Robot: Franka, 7 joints.
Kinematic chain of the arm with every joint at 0, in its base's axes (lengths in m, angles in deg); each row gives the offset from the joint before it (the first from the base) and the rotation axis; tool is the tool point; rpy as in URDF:
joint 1: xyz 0 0 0.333 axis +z
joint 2: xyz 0 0 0 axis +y
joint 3: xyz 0 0 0.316 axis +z
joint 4: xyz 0.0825 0 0 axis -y
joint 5: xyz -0.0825 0 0.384 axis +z
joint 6: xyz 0 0 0 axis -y
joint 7: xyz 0.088 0 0 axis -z
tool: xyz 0 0 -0.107 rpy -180 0 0
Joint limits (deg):
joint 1: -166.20..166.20
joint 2: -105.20..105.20
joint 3: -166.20..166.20
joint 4: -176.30..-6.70
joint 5: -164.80..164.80
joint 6: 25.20..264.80
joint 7: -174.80..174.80
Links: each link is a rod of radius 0.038 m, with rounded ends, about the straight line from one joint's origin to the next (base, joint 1, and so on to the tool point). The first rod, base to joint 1, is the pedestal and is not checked.
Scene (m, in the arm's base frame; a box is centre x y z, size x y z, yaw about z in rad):
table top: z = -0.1
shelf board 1: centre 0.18 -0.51 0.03 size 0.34 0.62 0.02 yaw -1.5
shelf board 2: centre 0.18 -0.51 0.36 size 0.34 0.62 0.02 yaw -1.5
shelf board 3: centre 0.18 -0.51 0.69 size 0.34 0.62 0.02 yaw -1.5
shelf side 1: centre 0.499 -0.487 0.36 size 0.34 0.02 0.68 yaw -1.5
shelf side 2: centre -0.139 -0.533 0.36 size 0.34 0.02 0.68 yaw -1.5
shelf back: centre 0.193 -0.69 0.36 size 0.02 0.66 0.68 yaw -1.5
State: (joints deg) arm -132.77 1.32 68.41 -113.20 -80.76 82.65 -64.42
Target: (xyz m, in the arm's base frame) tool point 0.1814 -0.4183 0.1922
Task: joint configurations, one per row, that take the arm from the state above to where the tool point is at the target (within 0.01 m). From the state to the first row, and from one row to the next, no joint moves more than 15 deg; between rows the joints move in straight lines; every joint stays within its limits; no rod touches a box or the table.
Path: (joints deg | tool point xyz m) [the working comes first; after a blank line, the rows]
Joints at the target: -166.20 -53.39 115.74 -139.18 -81.58 118.11 -64.42
Straight joint move there: touches shelf board 2.

1: -127.30 -11.90 65.95 -123.17 -75.75 72.01 -64.42 | 0.1367 -0.4509 0.5145
2: -121.84 -25.11 63.50 -133.14 -70.75 61.38 -64.42 | 0.1334 -0.3676 0.5161
3: -116.37 -38.33 61.04 -143.10 -65.74 50.74 -64.42 | 0.1186 -0.2805 0.5205
4: -110.91 -51.54 58.58 -153.07 -60.74 40.10 -64.42 | 0.0972 -0.1919 0.5203
5: -114.57 -48.32 72.47 -155.98 -61.99 49.66 -64.42 | 0.1253 -0.2195 0.4602
6: -118.24 -45.10 86.35 -158.88 -63.25 59.22 -64.42 | 0.1468 -0.2328 0.3924
7: -121.91 -41.88 100.23 -161.79 -64.50 68.78 -64.42 | 0.1608 -0.2295 0.3216
8: -125.57 -38.67 114.11 -164.69 -65.76 78.34 -64.42 | 0.1668 -0.2093 0.2531
9: -129.24 -35.45 128.00 -167.60 -67.01 87.90 -64.42 | 0.1640 -0.1739 0.1922
10: -141.56 -41.43 123.91 -158.13 -71.87 97.97 -64.42 | 0.1919 -0.2429 0.1800
11: -153.88 -47.41 119.82 -148.65 -76.73 108.04 -64.42 | 0.1992 -0.3279 0.1807
12: -166.20 -53.39 115.74 -139.18 -81.58 118.11 -64.42 | 0.1814 -0.4183 0.1922

